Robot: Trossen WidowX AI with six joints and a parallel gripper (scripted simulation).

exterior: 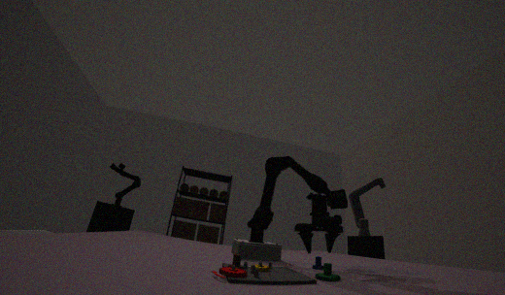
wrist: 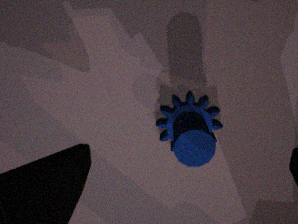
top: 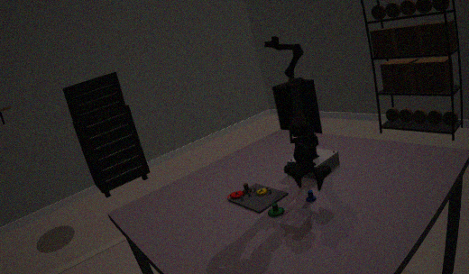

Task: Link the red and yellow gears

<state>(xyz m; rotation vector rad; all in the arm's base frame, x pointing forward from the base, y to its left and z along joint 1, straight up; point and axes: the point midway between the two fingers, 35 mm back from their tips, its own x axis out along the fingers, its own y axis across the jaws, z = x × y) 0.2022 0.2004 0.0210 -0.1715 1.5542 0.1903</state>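
The blue gear lies 4 cm below my gripper tip. Also, from my gripper tip: green gear: 15 cm ahead, 5 cm to the right, 4 cm below; then red gear: 17 cm ahead, 30 cm to the right, 4 cm below; then yellow gear: 9 cm ahead, 22 cm to the right, 4 cm below.
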